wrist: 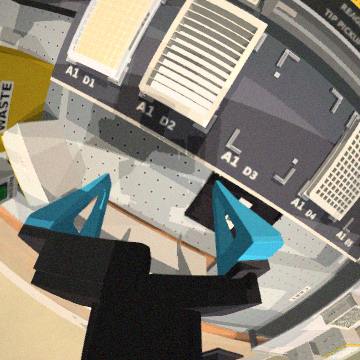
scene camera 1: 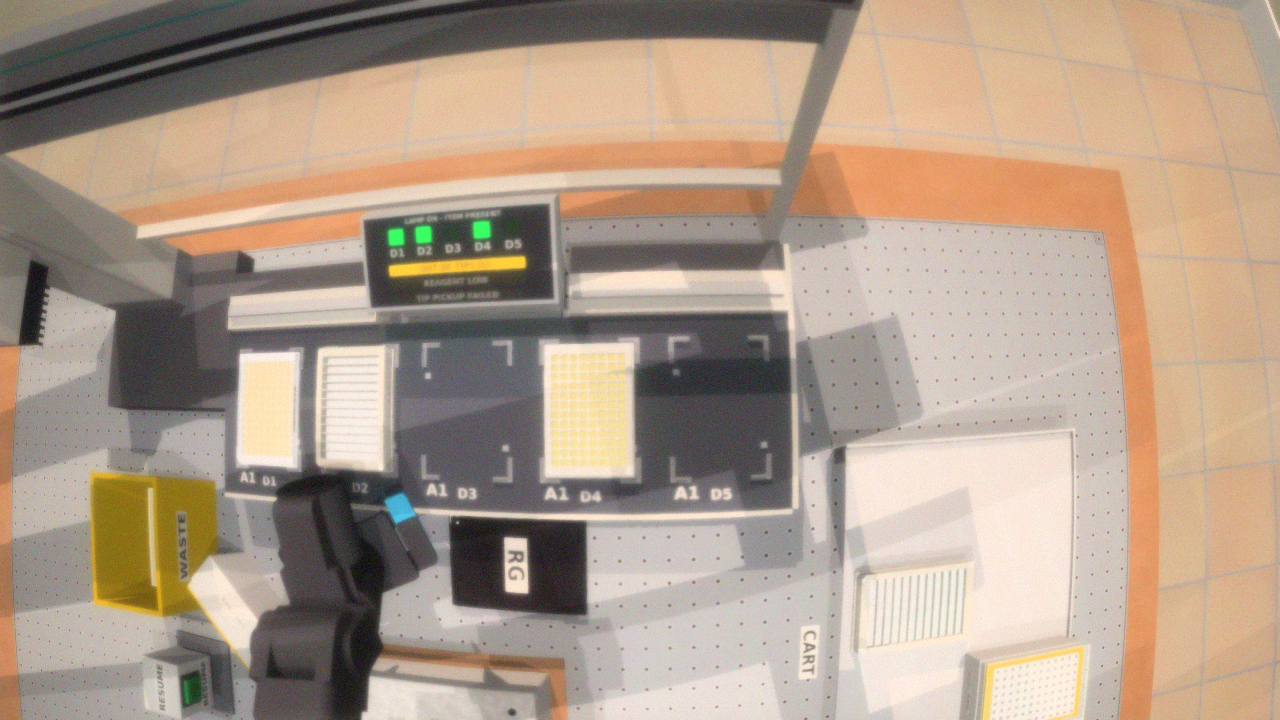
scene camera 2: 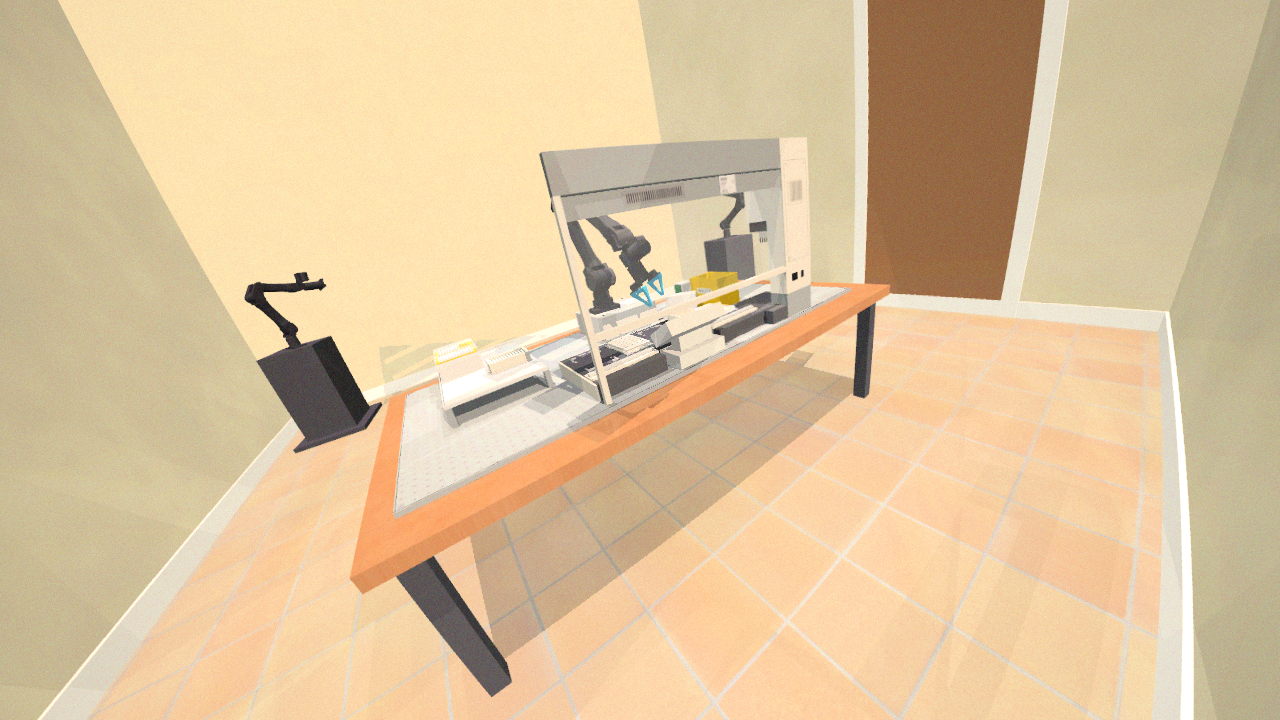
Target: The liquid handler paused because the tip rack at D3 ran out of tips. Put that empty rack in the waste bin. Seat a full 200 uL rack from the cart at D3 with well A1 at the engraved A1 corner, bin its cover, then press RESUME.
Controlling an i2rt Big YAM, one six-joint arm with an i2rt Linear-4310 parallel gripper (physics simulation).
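Places are measured from the arm's base along level axes (x ahead, y left, z up), in metres.
Pixels of known places: gripper, fingertip midpoint: (wrist: 161, 181) (scene camera 1: 361, 527) (scene camera 2: 657, 300).
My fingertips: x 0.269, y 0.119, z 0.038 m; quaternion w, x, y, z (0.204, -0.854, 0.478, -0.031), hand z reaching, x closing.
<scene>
For each thing: its top centre in the pictures, then the offset to it from my fingertips. "spot": a spot on its surface instead.
- Slot D3, surface spot: (scene camera 1: 465, 411) (wrist: 286, 118) spot: 0.133 m ahead, 0.073 m right, 0.075 m down
- yellow waste bin, top centre: (scene camera 1: 123, 543) (scene camera 2: 712, 275) 0.095 m back, 0.320 m left, 0.014 m up
- cart, top centre: (scene camera 1: 965, 644) (scene camera 2: 485, 366) (wrist: 340, 323) 0.056 m back, 0.620 m right, 0.055 m down
- white slatted item, top centre: (scene camera 1: 918, 608) (scene camera 2: 506, 355) (wrist: 351, 318) 0.012 m back, 0.545 m right, 0.030 m down
- yellow-rimmed rack, top centre: (scene camera 1: 1038, 693) (scene camera 2: 455, 351) (wrist: 344, 354) 0.100 m back, 0.694 m right, 0.009 m up
- green RESUME button, surface spot: (scene camera 1: 190, 689) spot: 0.262 m back, 0.238 m left, 0.031 m down
- yellowish plate, top centre: (scene camera 1: 264, 408) (wrist: 109, 18) (scene camera 2: 713, 307) 0.097 m ahead, 0.171 m left, 0.060 m down
- slatted rack, top centre: (scene camera 1: 348, 407) (wrist: 200, 52) (scene camera 2: 687, 313) 0.115 m ahead, 0.049 m left, 0.043 m down
- yellow-welled plate, top centre: (scene camera 1: 587, 409) (wrist: 352, 173) (scene camera 2: 627, 341) 0.151 m ahead, 0.197 m right, 0.060 m down
- black RG box, top centre: (scene camera 1: 515, 566) (wrist: 235, 215) 0.017 m back, 0.137 m right, 0.107 m down
- status panel, surface spot: (scene camera 1: 460, 291) spot: 0.242 m ahead, 0.063 m right, 0.025 m down
- machine frame, surface spot: (scene camera 1: 810, 125) spot: 0.356 m ahead, 0.355 m right, 0.179 m up
My gripper (scene camera 2: 656, 298) (wrist: 161, 181) is open and empty above the bench before D2 and D3. One blue finger shows in scene camera 1; the arm hides the other. Slot D3 (scene camera 1: 465, 411) (wrist: 300, 107) holds no rack, and its lamp is dark. A pale, yellow-edged block (scene camera 1: 234, 595) (wrist: 47, 162), apparently a tip rack, lies tilted outside the yellow waste bin (scene camera 1: 201, 501) (wrist: 22, 95), against or close to it. On the cart (scene camera 1: 1020, 474) are a white slatted item (scene camera 1: 913, 606) and a yellow-rimmed rack (scene camera 1: 1033, 685); its tips and cover are unclear. The green RESUME button (scene camera 1: 190, 689) stands near the bin.
D1 holds a yellowish plate (scene camera 1: 268, 410), D2 a slatted rack (scene camera 1: 355, 407), D4 a yellow-welled plate (scene camera 1: 588, 410). A black RG box (scene camera 1: 474, 564) (wrist: 202, 207) lies before D3. The status panel (scene camera 1: 460, 291) shows a lit orange bar. The machine frame (scene camera 1: 810, 125) (scene camera 2: 581, 304) rises behind.
</scene>
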